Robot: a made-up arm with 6 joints. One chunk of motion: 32 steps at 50 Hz.
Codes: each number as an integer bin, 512 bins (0 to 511) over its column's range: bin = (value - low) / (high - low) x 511, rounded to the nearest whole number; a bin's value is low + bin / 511 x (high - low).
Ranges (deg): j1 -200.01..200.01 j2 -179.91..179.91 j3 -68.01..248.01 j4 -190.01..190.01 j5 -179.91..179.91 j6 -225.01..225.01
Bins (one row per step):
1: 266 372 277 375 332 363
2: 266 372 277 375 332 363
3: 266 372 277 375 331 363
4: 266 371 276 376 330 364
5: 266 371 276 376 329 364
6: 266 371 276 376 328 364
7: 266 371 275 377 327 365
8: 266 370 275 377 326 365
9: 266 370 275 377 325 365
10: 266 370 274 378 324 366
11: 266 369 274 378 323 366
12: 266 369 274 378 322 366
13: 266 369 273 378 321 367
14: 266 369 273 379 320 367
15: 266 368 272 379 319 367
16: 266 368 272 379 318 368
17: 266 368 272 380 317 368
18: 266 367 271 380 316 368
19: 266 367 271 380 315 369
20: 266 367 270 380 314 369
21: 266 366 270 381 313 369
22: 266 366 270 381 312 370
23: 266 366 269 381 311 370
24: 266 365 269 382 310 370
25: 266 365 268 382 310 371
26: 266 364 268 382 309 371
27: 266 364 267 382 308 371
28: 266 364 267 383 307 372
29: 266 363 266 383 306 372
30: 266 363 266 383 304 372
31: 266 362 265 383 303 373
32: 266 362 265 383 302 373
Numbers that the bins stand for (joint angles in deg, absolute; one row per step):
1: 8.22 82.03 103.30 88.87 53.87 94.67
2: 8.22 82.03 103.30 88.87 53.87 94.67
3: 8.22 82.03 103.30 88.87 53.16 94.67
4: 8.22 81.33 102.68 89.61 52.46 95.55
5: 8.22 81.33 102.68 89.61 51.75 95.55
6: 8.22 81.33 102.68 89.61 51.05 95.55
7: 8.22 81.33 102.06 90.36 50.35 96.43
8: 8.22 80.63 102.06 90.36 49.64 96.43
9: 8.22 80.63 102.06 90.36 48.94 96.43
10: 8.22 80.63 101.44 91.10 48.23 97.31
11: 8.22 79.92 101.44 91.10 47.53 97.31
12: 8.22 79.92 101.44 91.10 46.83 97.31
13: 8.22 79.92 100.82 91.10 46.12 98.19
14: 8.22 79.92 100.82 91.84 45.42 98.19
15: 8.22 79.22 100.20 91.84 44.71 98.19
16: 8.22 79.22 100.20 91.84 44.01 99.07
17: 8.22 79.22 100.20 92.59 43.31 99.07
18: 8.22 78.51 99.59 92.59 42.60 99.07
19: 8.22 78.51 99.59 92.59 41.90 99.96
20: 8.22 78.51 98.97 92.59 41.19 99.96
21: 8.22 77.81 98.97 93.33 40.49 99.96
22: 8.22 77.81 98.97 93.33 39.78 100.84
23: 8.22 77.81 98.35 93.33 39.08 100.84
24: 8.22 77.10 98.35 94.08 38.38 100.84
25: 8.22 77.10 97.73 94.08 38.38 101.72
26: 8.22 76.40 97.73 94.08 37.67 101.72
27: 8.22 76.40 97.11 94.08 36.97 101.72
28: 8.22 76.40 97.11 94.82 36.26 102.60
29: 8.22 75.70 96.49 94.82 35.56 102.60
30: 8.22 75.70 96.49 94.82 34.15 102.60
31: 8.22 74.99 95.88 94.82 33.45 103.48
32: 8.22 74.99 95.88 94.82 32.74 103.48

